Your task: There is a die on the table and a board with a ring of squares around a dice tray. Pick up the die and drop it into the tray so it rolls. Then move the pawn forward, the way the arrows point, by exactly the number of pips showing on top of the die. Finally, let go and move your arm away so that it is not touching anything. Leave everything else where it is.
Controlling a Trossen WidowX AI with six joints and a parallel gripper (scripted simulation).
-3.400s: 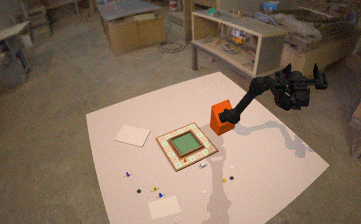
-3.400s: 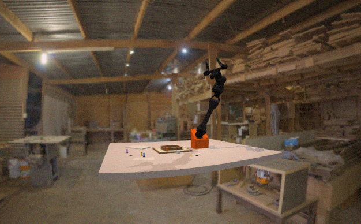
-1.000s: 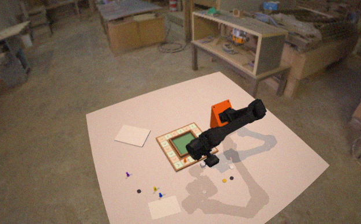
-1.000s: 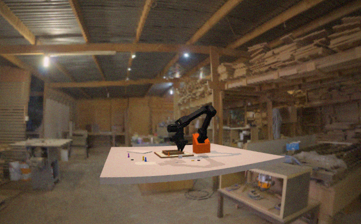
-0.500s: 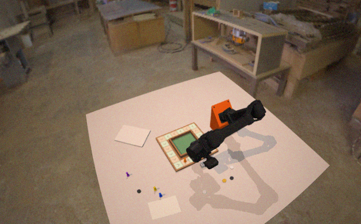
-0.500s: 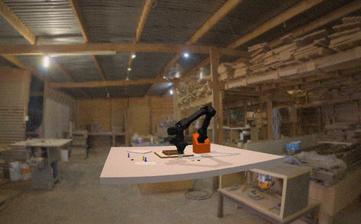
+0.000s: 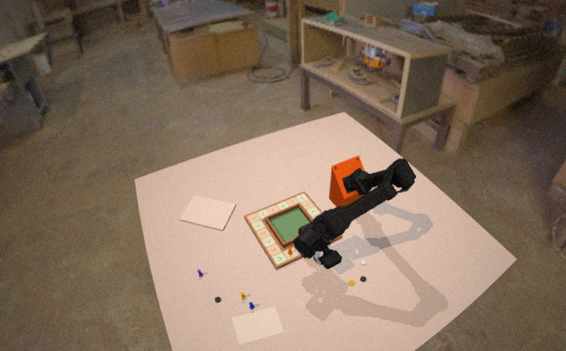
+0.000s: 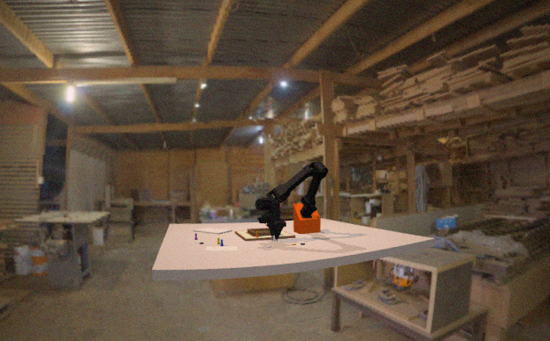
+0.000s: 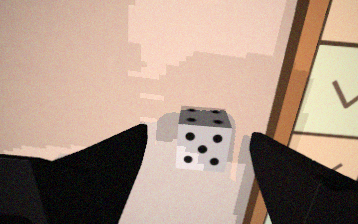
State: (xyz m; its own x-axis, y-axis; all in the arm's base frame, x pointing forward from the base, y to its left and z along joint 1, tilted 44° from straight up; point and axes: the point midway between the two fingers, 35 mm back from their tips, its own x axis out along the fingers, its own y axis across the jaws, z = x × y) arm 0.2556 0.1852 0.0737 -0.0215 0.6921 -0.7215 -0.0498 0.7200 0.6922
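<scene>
Right now my gripper tip is 8 cm short of the orange pawn, 7 cm to the left of it and 1 cm below it. Round my gripper tip: white die right at my gripper tip; green dice tray 1 cm ahead, 18 cm to the right, 1 cm below; blue pawn 29 cm ahead, 7 cm to the left.
</scene>
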